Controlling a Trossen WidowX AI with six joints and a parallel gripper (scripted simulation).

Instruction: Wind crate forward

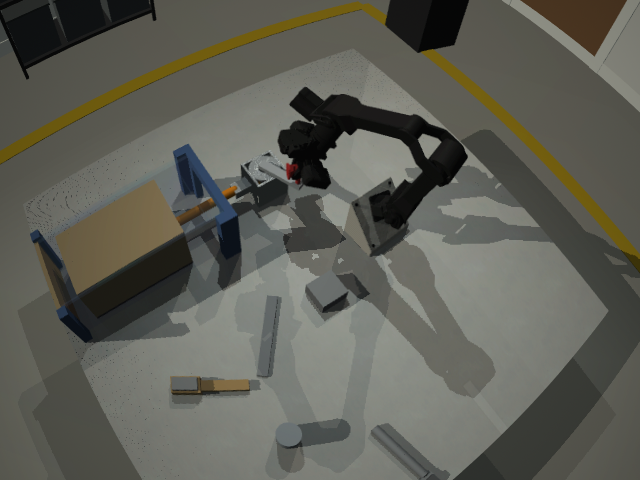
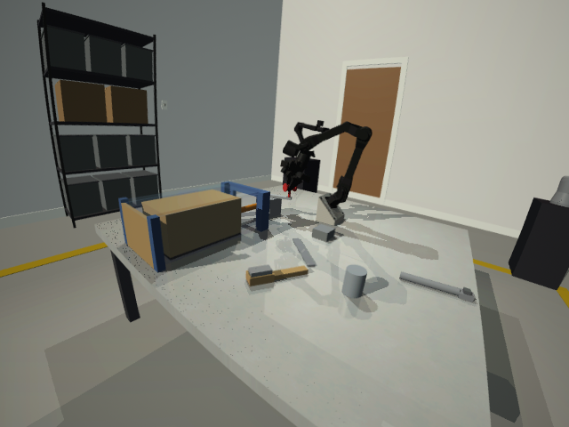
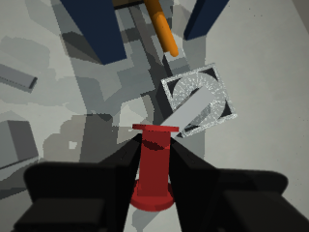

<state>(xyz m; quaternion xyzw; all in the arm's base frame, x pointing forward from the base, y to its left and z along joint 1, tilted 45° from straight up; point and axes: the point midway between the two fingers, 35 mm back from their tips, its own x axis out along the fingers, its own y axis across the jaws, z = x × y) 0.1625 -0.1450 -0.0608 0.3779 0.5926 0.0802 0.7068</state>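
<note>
The blue frame lies 19 cm ahead of my gripper tip, 7 cm to the right of it and 3 cm below it. The rest, counted from my gripper tip: red knob 1 cm to the left, 1 cm behind; then grey winch 10 cm below, 9 cm to the right, 2 cm ahead; then winch handle 3 cm to the right, 3 cm below.
</note>
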